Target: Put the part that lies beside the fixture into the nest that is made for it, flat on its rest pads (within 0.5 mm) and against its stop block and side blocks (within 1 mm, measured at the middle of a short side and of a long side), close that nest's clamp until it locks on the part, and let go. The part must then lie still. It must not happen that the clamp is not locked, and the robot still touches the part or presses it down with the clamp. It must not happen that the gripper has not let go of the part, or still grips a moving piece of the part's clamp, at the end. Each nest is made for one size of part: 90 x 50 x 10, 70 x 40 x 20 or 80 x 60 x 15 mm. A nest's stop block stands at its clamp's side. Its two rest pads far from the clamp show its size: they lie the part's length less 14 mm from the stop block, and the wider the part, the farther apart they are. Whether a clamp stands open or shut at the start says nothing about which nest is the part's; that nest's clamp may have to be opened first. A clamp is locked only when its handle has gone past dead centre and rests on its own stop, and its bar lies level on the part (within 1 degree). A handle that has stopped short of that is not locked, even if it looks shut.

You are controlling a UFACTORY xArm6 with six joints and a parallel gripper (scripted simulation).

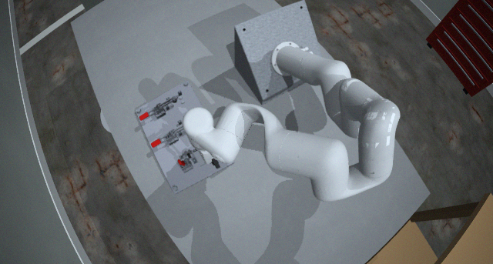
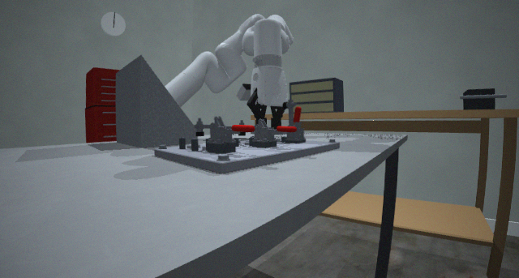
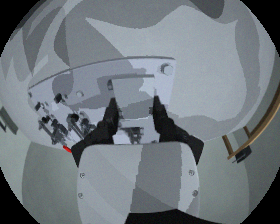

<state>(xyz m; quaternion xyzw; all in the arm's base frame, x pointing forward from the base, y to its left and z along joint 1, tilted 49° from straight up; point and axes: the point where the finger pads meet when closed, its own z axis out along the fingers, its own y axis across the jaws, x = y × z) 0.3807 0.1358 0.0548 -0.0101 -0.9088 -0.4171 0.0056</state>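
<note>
Now: hand 5 cm short of the grey fixture plate, 12 cm to the left of it and 5 cm above it. Also, from my hand: grey part 2 cm below.
</note>
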